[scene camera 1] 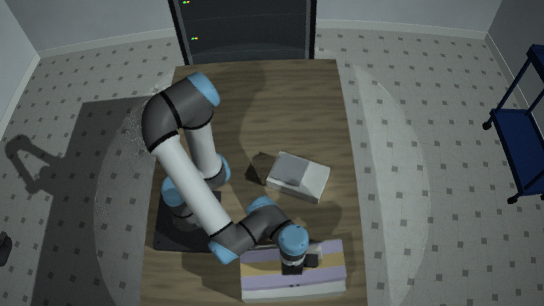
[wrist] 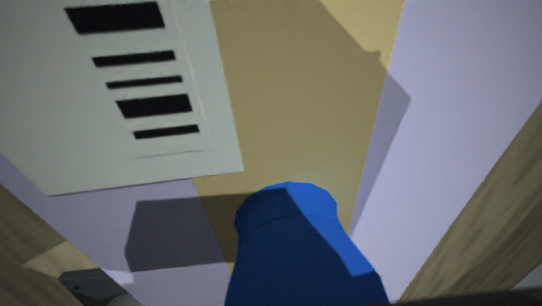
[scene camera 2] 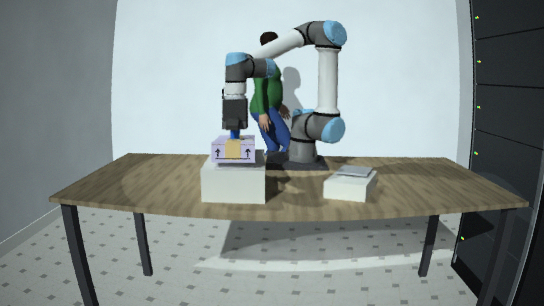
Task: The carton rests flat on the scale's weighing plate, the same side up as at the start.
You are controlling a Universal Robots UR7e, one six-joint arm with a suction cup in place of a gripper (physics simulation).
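Frame: origin at the arm's base, x left, y back, z up, level; metres.
Where they show: hand, tool point: [wrist: 281,197]; arm's base, link origin: [scene camera 1: 188,215] [scene camera 2: 301,159].
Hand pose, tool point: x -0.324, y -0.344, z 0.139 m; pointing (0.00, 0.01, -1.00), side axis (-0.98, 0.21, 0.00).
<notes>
Things, the pixels of their top centre, and the offset from my tool point. "spot": a spot on its surface instead. Level surfaces: height alone.
- carton, top centre: [wrist: 290,244] [scene camera 1: 293,264] [scene camera 2: 235,135] dz +0.024, dx +0.000, dy -0.005 m
- white barcode label, surface spot: [wrist: 60,115] spot: dz +0.015, dx +0.038, dy -0.048 m
- white block, top centre: [scene camera 1: 292,269] [scene camera 2: 235,158] dz -0.057, dx +0.001, dy -0.004 m
- scale, top centre: [scene camera 2: 353,171] [scene camera 1: 299,172] dz -0.091, dx +0.393, dy -0.123 m
- wooden table, surface height: dz -0.162 m
The carton [scene camera 1: 320,275] [scene camera 2: 233,149] [wrist: 450,100] is lilac with a tan tape band, a white barcode label [wrist: 60,115] on top and black arrows pointing up on its side. It is level and hangs slightly above a white block [scene camera 2: 233,186] [scene camera 1: 295,294], with a thin shadowed gap under it in scene camera 2. My gripper's blue suction cup [scene camera 2: 234,135] [wrist: 287,200] is pressed on the tape on the carton's top and holds it. In scene camera 1 the wrist hides the cup. The scale [scene camera 1: 316,181] [scene camera 2: 345,191] is a low white box with a grey weighing plate [scene camera 1: 289,169] [scene camera 2: 356,171], angled on the table.
The arm's dark base plate [scene camera 1: 167,235] [scene camera 2: 280,161] is on the wooden table [scene camera 1: 300,100] [scene camera 2: 150,180]. A person in a green top [scene camera 2: 270,90] stands behind the table. A black cabinet [scene camera 1: 245,30] [scene camera 2: 510,110] stands past one table end. A blue cart [scene camera 1: 520,145] stands off to the side.
</notes>
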